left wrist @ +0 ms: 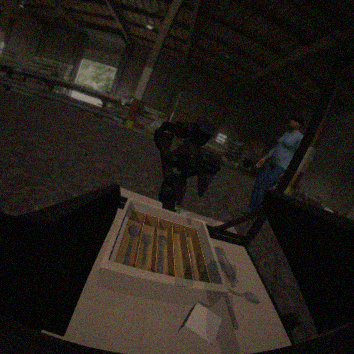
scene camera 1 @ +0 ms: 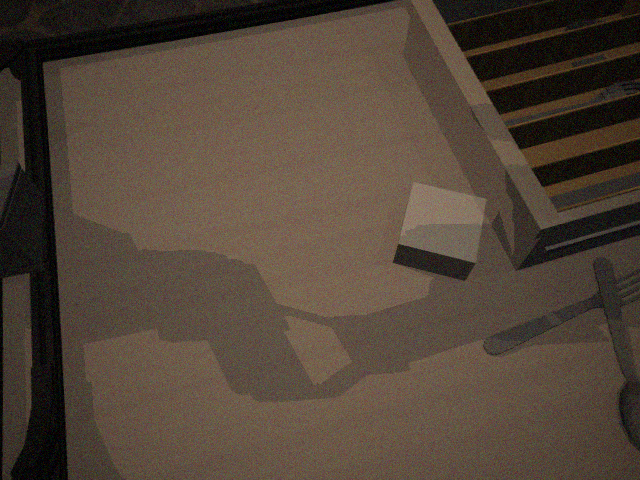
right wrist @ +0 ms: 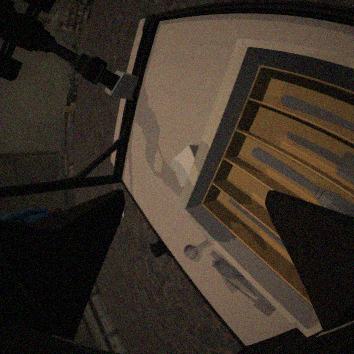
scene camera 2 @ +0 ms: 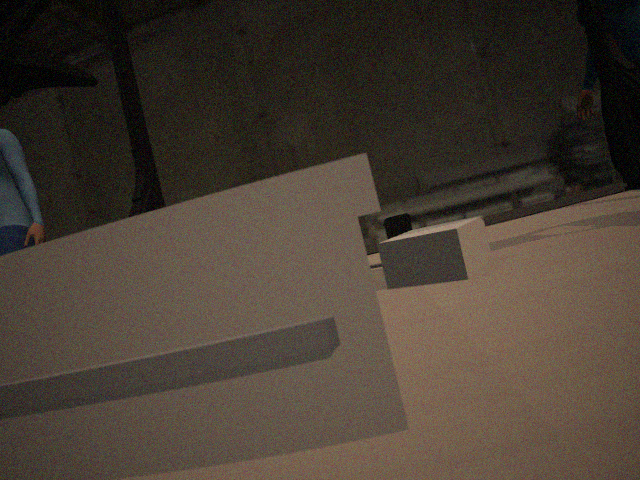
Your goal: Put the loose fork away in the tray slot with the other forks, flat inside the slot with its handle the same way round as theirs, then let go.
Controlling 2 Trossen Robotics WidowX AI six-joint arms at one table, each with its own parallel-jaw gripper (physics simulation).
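The loose fork lies on the table, its handle [scene camera 1: 542, 324] [left wrist: 233, 316] toward the white block and its tines [scene camera 1: 628, 286] away. A spoon [scene camera 1: 616, 315] [left wrist: 250, 297] [right wrist: 192, 251] lies crosswise over it. In the right wrist view the tray wall hides most of the fork. The tray [scene camera 1: 465, 77] [left wrist: 150, 281] [right wrist: 220, 117] holds forks [scene camera 1: 620, 90] [left wrist: 161, 245] [right wrist: 282, 160] in one slot, handles toward the block side. My left gripper is open and empty, well back from the tray. My right gripper [right wrist: 196, 197] is open and empty above the tray's end.
A white block [scene camera 1: 442, 222] [scene camera 2: 423, 258] [left wrist: 202, 322] [right wrist: 183, 162] stands beside the tray's outer wall. Other slots hold cutlery, including pieces [right wrist: 315, 107] with handles the same way. A dark frame [scene camera 1: 49, 258] borders the table. A person [left wrist: 282, 155] stands beyond the table.
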